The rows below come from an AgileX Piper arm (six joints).
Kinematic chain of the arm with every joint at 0, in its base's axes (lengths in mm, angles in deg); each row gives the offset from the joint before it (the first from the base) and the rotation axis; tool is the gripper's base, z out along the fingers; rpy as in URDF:
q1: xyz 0 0 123 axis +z
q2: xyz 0 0 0 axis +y
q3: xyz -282.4 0 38.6 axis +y
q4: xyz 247.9 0 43.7 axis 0.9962 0 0.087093
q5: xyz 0 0 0 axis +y
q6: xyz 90.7 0 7.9 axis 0.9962 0 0.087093
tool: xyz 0 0 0 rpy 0 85 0
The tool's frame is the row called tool.
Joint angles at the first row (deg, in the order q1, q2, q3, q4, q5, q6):
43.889 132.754 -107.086 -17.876 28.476 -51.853
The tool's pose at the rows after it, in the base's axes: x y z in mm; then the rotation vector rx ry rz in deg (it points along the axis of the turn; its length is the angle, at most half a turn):
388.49 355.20 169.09 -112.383 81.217 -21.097
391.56 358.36 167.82 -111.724 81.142 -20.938
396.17 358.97 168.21 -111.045 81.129 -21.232
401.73 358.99 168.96 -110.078 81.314 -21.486
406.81 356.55 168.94 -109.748 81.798 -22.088
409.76 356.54 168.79 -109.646 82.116 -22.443
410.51 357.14 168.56 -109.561 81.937 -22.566
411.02 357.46 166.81 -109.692 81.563 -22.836
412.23 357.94 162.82 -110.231 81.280 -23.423
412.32 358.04 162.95 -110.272 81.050 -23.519
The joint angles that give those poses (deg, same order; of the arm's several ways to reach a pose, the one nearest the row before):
43.888 133.499 -108.346 -17.876 28.475 -51.853
43.888 134.530 -109.893 -17.704 28.419 -51.739
43.603 135.332 -111.382 -17.763 28.533 -51.736
43.201 136.192 -113.046 -17.761 28.649 -51.625
42.686 136.765 -114.133 -17.992 29.164 -51.623
42.514 137.394 -115.334 -18.107 29.850 -51.621
42.513 137.624 -115.680 -18.220 29.794 -51.623
42.513 137.853 -115.678 -18.565 29.448 -51.623
42.513 138.484 -116.023 -19.195 29.449 -51.623
42.514 138.484 -116.023 -19.253 29.335 -51.737

